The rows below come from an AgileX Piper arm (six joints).
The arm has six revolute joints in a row. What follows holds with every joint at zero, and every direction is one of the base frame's. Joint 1 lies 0.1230 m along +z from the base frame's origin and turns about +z. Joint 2 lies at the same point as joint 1 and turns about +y. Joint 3 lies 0.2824 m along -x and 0.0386 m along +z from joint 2 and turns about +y. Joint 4 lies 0.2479 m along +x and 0.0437 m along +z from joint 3 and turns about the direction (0.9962, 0, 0.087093). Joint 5 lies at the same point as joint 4 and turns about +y. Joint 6 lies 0.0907 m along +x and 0.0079 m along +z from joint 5 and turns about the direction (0.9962, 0, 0.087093). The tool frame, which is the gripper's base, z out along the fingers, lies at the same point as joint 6; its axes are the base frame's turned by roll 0.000, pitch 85.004 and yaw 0.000 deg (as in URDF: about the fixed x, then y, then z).
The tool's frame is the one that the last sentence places.
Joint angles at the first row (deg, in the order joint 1, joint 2, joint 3, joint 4, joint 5, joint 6):
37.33, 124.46, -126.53, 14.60, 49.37, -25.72
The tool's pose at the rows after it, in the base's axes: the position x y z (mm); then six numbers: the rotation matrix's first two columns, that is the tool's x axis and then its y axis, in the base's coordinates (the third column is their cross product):
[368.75 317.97 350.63 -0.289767 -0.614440 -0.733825 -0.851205 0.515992 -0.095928]
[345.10 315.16 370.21 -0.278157 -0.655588 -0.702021 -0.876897 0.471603 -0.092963]
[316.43 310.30 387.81 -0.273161 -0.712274 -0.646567 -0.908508 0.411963 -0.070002]
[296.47 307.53 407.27 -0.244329 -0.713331 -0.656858 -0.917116 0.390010 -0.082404]
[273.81 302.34 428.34 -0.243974 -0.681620 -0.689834 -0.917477 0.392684 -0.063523]
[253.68 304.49 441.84 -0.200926 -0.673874 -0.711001 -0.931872 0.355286 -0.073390]
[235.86 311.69 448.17 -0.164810 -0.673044 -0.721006 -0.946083 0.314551 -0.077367]
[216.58 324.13 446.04 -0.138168 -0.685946 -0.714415 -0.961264 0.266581 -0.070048]
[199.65 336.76 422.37 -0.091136 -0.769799 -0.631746 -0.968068 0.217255 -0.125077]
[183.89 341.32 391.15 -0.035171 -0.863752 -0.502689 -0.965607 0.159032 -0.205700]
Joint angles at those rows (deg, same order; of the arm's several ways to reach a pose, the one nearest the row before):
38.71, 121.10, -126.53, 13.65, 54.47, -25.72
40.20, 117.96, -126.53, 13.14, 60.30, -25.72
41.95, 114.71, -126.53, 13.14, 68.35, -25.72
43.54, 111.74, -126.28, 12.61, 69.96, -25.26
45.11, 107.77, -124.67, 13.12, 69.96, -22.95
47.35, 105.58, -124.28, 13.34, 69.96, -23.09
49.99, 104.59, -124.19, 13.34, 69.96, -22.94
53.41, 104.24, -123.29, 13.05, 69.96, -22.29
57.69, 103.73, -118.10, 7.55, 69.96, -22.29
61.69, 102.48, -110.34, 0.00, 69.96, -22.25

